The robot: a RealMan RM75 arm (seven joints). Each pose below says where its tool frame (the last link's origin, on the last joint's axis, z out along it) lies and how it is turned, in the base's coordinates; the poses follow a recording.
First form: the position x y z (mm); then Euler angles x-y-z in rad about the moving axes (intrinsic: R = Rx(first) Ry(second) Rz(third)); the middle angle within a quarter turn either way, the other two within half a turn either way.
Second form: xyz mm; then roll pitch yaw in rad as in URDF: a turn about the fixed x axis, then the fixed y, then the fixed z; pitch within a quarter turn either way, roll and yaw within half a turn. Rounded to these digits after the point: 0 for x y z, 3 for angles.
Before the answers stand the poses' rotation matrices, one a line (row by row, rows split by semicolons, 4 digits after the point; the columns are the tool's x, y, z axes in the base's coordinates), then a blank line. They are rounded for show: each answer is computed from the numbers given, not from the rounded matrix.
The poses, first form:
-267 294 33 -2.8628 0.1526 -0.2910
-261 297 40 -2.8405 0.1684 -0.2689
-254 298 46 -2.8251 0.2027 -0.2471
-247 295 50 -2.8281 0.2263 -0.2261
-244 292 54 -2.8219 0.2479 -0.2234
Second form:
0.9468 0.2836 0.1520; 0.2358 -0.9330 0.2720; 0.2190 -0.2217 -0.9502
0.9504 0.2619 0.1676; 0.2058 -0.9339 0.2924; 0.2331 -0.2434 -0.9415
0.9498 0.2396 0.2013; 0.1717 -0.9368 0.3049; 0.2616 -0.2550 -0.9309
0.9497 0.2185 0.2244; 0.1458 -0.9426 0.3005; 0.2771 -0.2527 -0.9270
0.9453 0.2148 0.2454; 0.1351 -0.9428 0.3047; 0.2968 -0.2549 -0.9203

-267 294 33 -2.912 -0.221 0.244
-261 297 40 -2.889 -0.235 0.213
-254 298 46 -2.874 -0.265 0.179
-247 295 50 -2.875 -0.281 0.152
-244 292 54 -2.871 -0.301 0.142

